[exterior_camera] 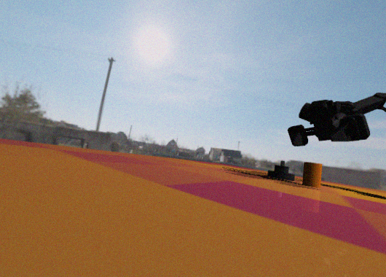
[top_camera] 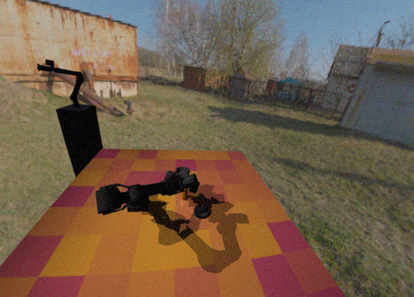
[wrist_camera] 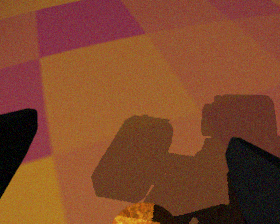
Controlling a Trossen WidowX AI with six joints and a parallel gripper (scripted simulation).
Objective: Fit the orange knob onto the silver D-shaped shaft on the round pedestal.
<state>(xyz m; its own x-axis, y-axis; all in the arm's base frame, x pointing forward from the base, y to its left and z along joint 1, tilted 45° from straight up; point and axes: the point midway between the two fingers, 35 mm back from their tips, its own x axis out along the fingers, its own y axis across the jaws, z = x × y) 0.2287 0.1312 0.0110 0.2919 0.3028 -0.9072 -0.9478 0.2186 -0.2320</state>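
Now: gripper tip 7 cm above the orange knob and 4 cm to the left of it. From my gripper tip the other things lie so: round dark pedestal 14 cm to the right, 10 cm ahead, 8 cm below.
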